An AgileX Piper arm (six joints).
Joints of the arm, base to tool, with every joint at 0 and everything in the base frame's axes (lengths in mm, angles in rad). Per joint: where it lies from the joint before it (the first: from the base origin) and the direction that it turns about. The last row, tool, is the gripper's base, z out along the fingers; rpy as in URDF.
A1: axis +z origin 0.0 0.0 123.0
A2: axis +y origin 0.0 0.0 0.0
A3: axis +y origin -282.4 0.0 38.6
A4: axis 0.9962 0 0.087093 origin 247.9 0.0 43.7
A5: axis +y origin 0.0 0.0 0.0
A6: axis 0.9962 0 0.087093 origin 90.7 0.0 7.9
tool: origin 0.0 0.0 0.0 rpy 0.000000 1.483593 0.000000
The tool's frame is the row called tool.
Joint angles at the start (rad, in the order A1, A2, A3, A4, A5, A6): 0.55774 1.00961 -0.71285 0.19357 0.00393 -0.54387
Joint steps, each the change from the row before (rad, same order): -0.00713 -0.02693 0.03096 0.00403 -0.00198 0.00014; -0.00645 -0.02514 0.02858 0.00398 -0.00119 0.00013; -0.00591 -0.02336 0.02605 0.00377 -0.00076 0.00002; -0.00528 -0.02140 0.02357 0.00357 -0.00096 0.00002; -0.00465 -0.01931 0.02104 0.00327 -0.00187 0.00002; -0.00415 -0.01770 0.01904 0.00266 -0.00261 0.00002; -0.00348 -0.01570 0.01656 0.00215 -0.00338 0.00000; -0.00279 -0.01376 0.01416 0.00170 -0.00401 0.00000; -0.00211 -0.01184 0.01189 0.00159 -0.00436 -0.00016
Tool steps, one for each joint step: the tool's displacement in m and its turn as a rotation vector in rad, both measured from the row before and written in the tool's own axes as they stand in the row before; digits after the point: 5 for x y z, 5 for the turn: 0.00604 0.00055 -0.00602 0.00619 0.00446 0.00569; 0.00571 0.00062 -0.00550 0.00538 0.00434 0.00550; 0.00528 0.00060 -0.00501 0.00493 0.00381 0.00507; 0.00481 0.00058 -0.00450 0.00465 0.00293 0.00474; 0.00426 0.00050 -0.00398 0.00469 0.00152 0.00431; 0.00381 0.00043 -0.00359 0.00476 0.00035 0.00359; 0.00322 0.00035 -0.00314 0.00470 -0.00098 0.00290; 0.00264 0.00027 -0.00273 0.00454 -0.00217 0.00230; 0.00211 0.00022 -0.00233 0.00421 -0.00301 0.00187
